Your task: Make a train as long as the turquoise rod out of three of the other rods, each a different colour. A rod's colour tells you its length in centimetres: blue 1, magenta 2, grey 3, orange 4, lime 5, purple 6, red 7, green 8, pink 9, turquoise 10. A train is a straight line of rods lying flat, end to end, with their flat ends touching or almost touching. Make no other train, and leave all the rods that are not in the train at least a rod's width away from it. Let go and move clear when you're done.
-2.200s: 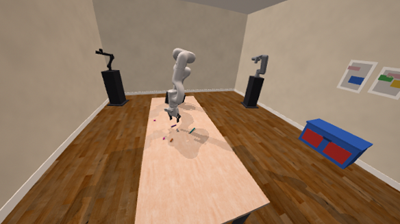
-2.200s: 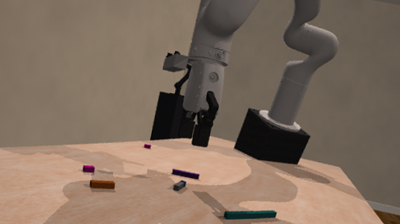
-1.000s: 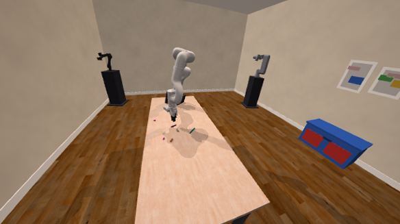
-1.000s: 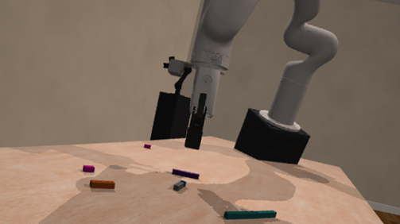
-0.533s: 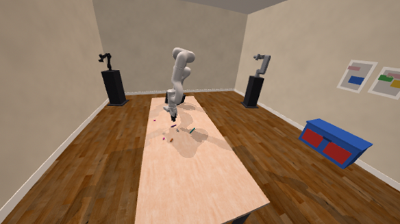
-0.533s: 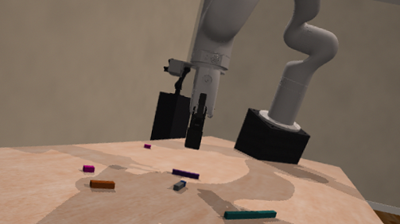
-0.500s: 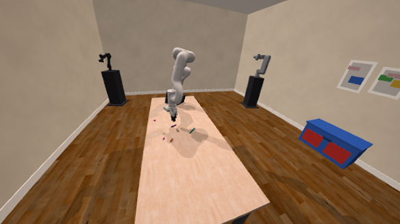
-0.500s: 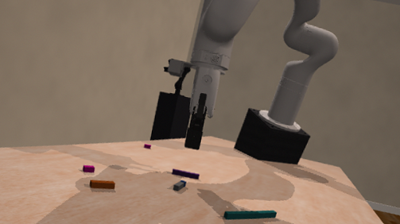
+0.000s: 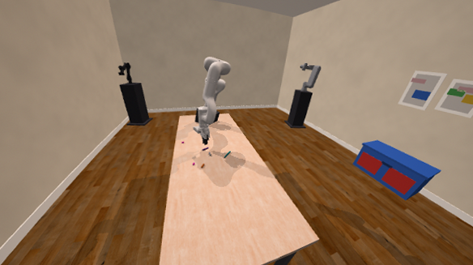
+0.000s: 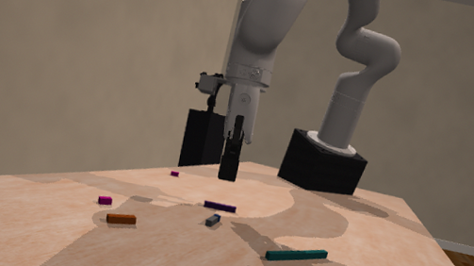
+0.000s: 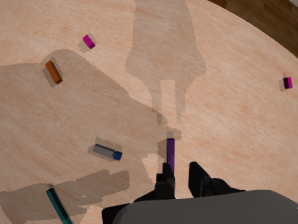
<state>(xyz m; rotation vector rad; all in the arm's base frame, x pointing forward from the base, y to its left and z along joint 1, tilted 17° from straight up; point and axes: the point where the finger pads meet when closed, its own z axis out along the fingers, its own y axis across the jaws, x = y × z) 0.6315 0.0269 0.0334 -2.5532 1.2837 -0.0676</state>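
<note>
Now: the purple rod 8 cm below my hand. Also, from my hand: turquoise rod 20 cm to the left, 8 cm below, 8 cm ahead; then grey rod 9 cm ahead, 8 cm below, 5 cm to the left; then blue rod 8 cm below, 7 cm ahead, 4 cm to the left.
</note>
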